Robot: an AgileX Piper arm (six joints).
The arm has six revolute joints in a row. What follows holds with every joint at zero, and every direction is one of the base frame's.
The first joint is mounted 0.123 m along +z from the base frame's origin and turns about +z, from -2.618 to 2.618 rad.
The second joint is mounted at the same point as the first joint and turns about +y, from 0 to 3.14 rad.
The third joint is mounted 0.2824 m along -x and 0.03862 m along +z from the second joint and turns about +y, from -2.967 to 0 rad.
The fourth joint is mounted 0.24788 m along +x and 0.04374 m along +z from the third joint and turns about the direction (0.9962, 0, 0.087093), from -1.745 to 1.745 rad.
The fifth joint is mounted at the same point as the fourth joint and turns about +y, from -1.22 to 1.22 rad.
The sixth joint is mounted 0.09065 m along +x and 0.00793 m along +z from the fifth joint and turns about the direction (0.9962, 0, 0.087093), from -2.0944 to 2.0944 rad.
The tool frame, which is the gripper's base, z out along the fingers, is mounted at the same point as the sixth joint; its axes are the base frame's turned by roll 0, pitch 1.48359 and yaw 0 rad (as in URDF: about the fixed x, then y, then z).
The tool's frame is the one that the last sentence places.
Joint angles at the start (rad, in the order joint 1, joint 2, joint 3, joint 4, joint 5, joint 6):
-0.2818 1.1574 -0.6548 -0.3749 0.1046 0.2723
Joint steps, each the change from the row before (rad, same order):
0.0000 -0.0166 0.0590 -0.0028 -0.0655 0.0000
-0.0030 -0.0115 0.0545 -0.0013 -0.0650 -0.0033
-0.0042 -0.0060 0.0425 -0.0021 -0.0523 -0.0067
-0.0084 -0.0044 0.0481 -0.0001 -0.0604 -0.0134
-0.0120 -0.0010 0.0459 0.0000 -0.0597 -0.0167
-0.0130 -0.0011 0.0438 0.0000 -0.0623 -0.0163
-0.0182 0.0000 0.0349 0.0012 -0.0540 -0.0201
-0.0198 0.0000 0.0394 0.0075 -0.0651 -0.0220
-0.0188 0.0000 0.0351 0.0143 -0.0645 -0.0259
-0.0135 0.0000 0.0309 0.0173 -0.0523 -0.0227
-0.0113 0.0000 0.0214 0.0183 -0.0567 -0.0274
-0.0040 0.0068 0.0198 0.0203 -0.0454 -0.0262
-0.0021 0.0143 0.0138 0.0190 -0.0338 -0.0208
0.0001 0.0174 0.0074 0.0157 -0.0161 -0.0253
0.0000 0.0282 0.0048 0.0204 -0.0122 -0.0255
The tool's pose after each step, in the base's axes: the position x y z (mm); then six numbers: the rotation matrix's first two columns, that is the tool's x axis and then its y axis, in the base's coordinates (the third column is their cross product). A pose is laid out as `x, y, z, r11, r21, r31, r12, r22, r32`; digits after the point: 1 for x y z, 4 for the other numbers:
222.6, -65.8, 261.5, -0.4835, 0.0307, -0.8748, 0.2408, 0.9655, -0.0992
216.8, -62.5, 252.0, -0.4677, 0.0226, -0.8836, 0.2228, 0.9704, -0.0931
212.2, -60.3, 244.1, -0.4571, 0.0134, -0.8893, 0.2077, 0.9738, -0.0921
206.8, -58.5, 235.0, -0.4463, 0.0024, -0.8949, 0.1926, 0.9768, -0.0934
201.4, -57.4, 226.0, -0.4370, -0.0087, -0.8994, 0.1804, 0.9788, -0.0971
196.0, -56.3, 218.1, -0.4229, -0.0193, -0.9060, 0.1699, 0.9804, -0.1002
191.2, -56.7, 212.3, -0.4092, -0.0304, -0.9119, 0.1669, 0.9801, -0.1075
185.8, -56.9, 206.3, -0.3882, -0.0374, -0.9208, 0.1677, 0.9796, -0.1105
180.8, -57.3, 201.8, -0.3626, -0.0440, -0.9309, 0.1734, 0.9783, -0.1138
176.1, -57.3, 197.8, -0.3426, -0.0464, -0.9383, 0.1814, 0.9767, -0.1145
173.3, -57.6, 196.9, -0.3108, -0.0584, -0.9487, 0.1889, 0.9744, -0.1218
171.0, -57.3, 194.4, -0.2930, -0.0662, -0.9538, 0.1937, 0.9728, -0.1270
170.0, -57.5, 191.3, -0.2865, -0.0678, -0.9557, 0.1992, 0.9715, -0.1287
170.0, -58.0, 187.8, -0.2954, -0.0745, -0.9525, 0.2006, 0.9699, -0.1381
170.7, -59.3, 182.8, -0.3145, -0.0740, -0.9464, 0.2049, 0.9682, -0.1438

